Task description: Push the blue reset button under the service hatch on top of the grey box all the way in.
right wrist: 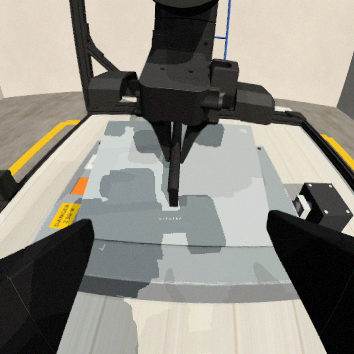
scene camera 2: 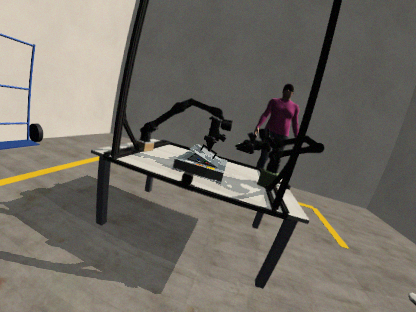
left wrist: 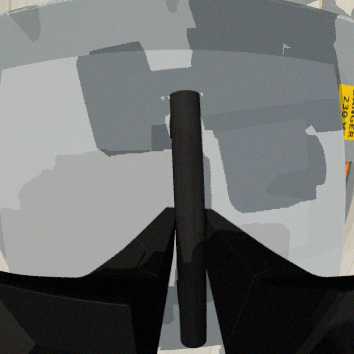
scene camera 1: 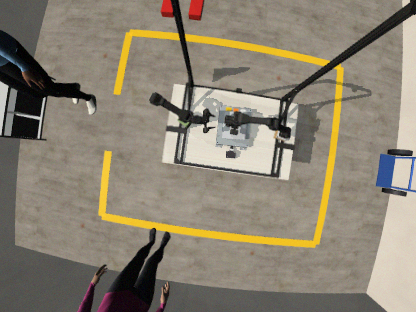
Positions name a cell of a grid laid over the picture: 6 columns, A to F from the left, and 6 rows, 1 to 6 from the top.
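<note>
Right gripper (right wrist: D4) open, holding nothing. Left gripper (left wrist: D4) (right wrist: C3) visible. Service hatch (left wrist: B3) (right wrist: D4) visible too.
</note>
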